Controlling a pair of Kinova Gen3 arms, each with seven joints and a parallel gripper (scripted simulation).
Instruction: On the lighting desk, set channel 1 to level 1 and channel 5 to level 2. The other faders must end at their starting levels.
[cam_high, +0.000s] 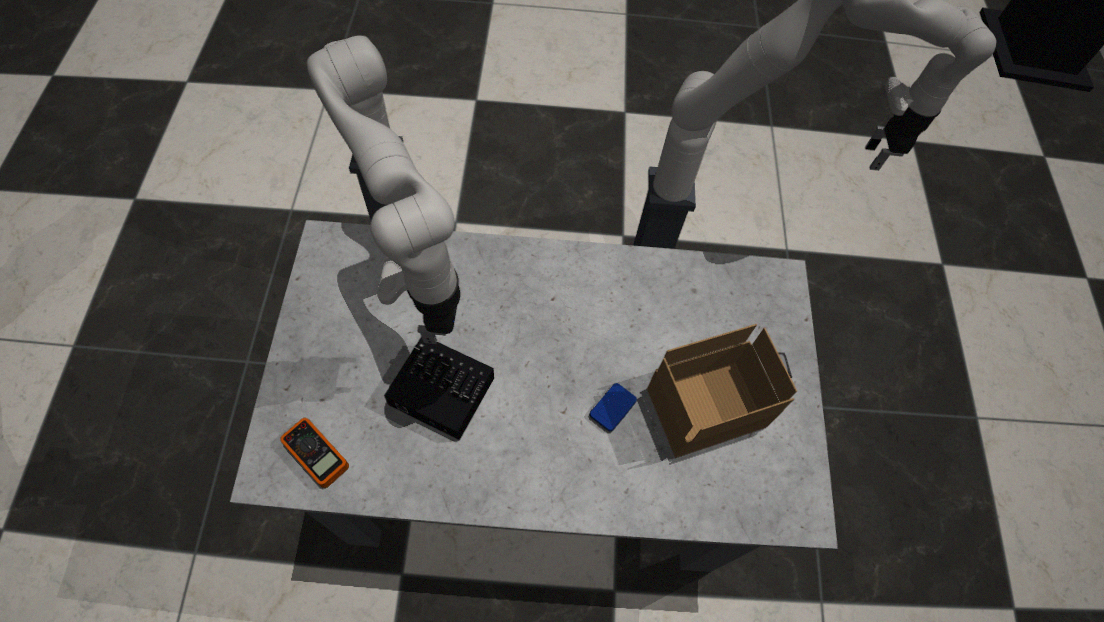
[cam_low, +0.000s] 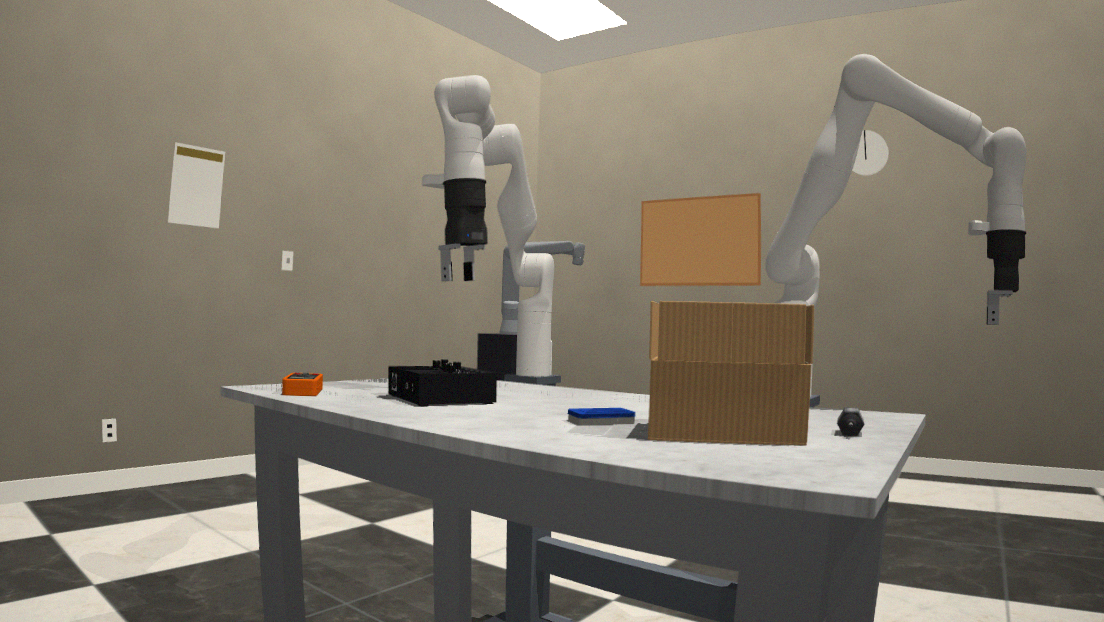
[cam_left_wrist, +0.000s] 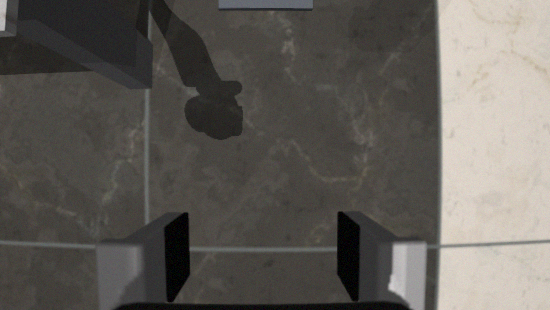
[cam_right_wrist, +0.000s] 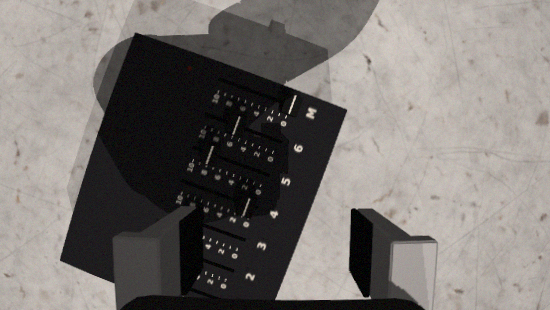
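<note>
Now: the channel 5 fader 30 mm ahead of my right hand, 20 mm to the right of it and 170 mm below it. The rest, counted from my right hand: channel 3 fader: 40 mm ahead, 20 mm to the left, 170 mm below; channel 6 fader: 10 mm ahead, 40 mm to the right, 170 mm below; channel 4 fader: 10 mm ahead, 10 mm to the left, 170 mm below.
</note>
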